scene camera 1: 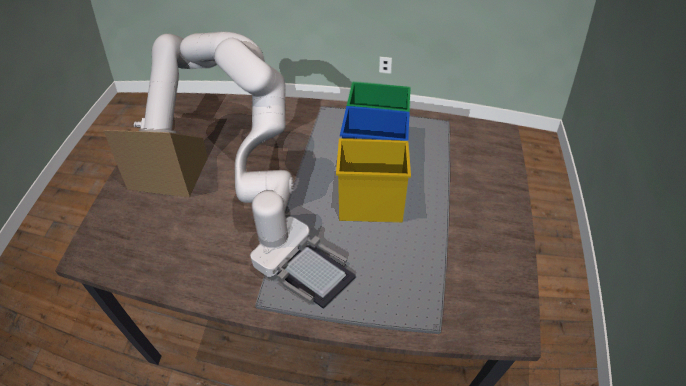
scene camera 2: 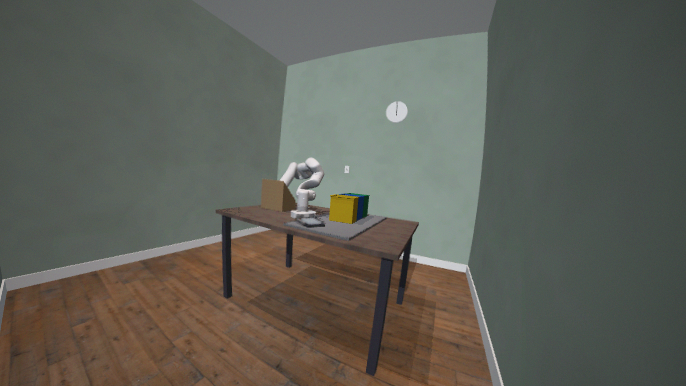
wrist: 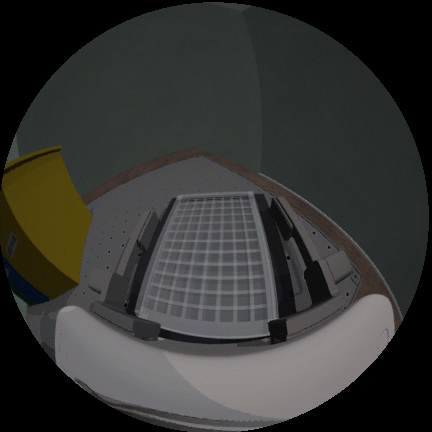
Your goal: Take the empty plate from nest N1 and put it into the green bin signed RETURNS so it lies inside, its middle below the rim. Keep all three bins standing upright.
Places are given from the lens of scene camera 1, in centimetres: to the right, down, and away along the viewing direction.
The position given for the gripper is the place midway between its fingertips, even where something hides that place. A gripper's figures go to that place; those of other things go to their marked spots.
gripper point(scene camera 1: 329, 281): -3, 21, 113
yellow bin point(scene camera 1: 373, 175): 7, -4, 114
